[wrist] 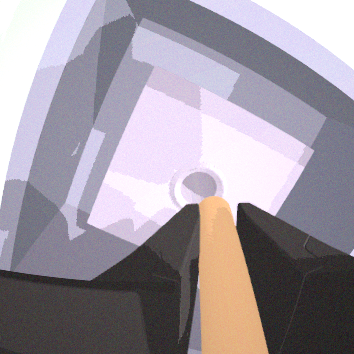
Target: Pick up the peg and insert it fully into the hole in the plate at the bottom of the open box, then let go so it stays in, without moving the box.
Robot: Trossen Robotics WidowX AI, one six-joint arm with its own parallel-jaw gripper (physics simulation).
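Places are measured from the arm's base along level axes (x back, y right, z up), in centimetres.
Pixels of known places: gripper, fingertip midpoint: (217, 215).
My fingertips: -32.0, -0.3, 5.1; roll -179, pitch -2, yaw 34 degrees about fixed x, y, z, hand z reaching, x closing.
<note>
Behind a point stands the place of what it marks, as x, y, z.
My gripper (217, 215) {-32.0, -0.3, 5.1} is shut on the orange-tan peg (222, 270) {-32.2, -0.4, 8.2}, which runs up between the two dark fingers from the bottom edge of the wrist view. The peg's rounded far end shows at the fingertips, near the lower edge of the hole (199, 186) as seen here. The round hole, with a raised pale ring around it, is in the pale pink plate (155, 120) {-35.4, 0.6, 0.4} at the bottom of the open box (200, 25) {-36.0, 5.4, 1.0}. The peg's end is outside the hole in this view; its height above the plate is hard to tell. The left finger covers the plate's near side.
The box's grey inner walls rise around the plate, with the left wall (50, 140) {-38.8, -1.9, 3.0} and the far wall (280, 60) {-32.6, 5.7, 2.7} in view. The dark right wall (325, 185) {-25.2, 2.7, -0.5} passes behind the right finger. Bright white surface shows beyond the box's rim.
</note>
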